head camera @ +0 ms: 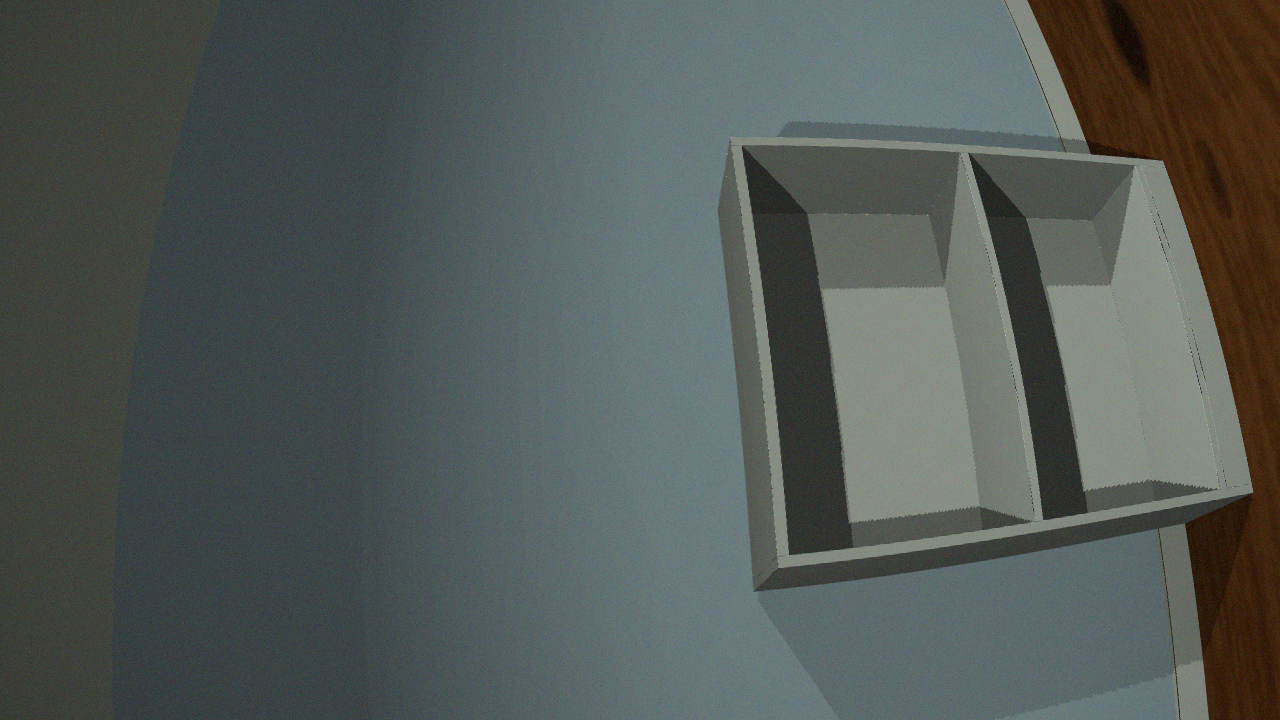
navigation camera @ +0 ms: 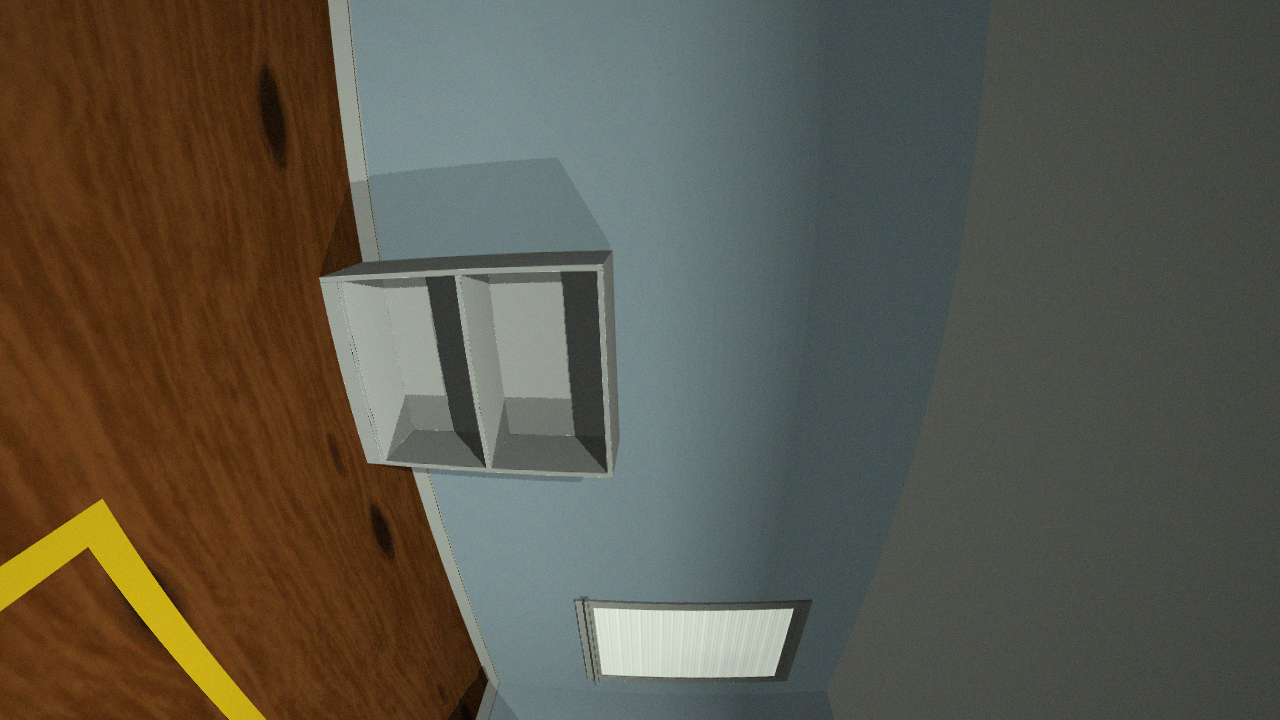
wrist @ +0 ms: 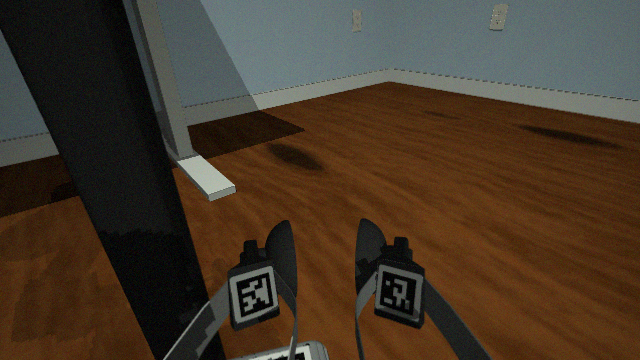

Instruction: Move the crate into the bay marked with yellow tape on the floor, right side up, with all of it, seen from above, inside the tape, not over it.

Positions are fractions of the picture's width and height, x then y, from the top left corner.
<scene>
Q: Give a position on a window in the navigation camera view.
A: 0.52,0.89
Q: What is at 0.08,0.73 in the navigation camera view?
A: A yellow tape bay.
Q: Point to my gripper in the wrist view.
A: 0.51,0.68
</scene>
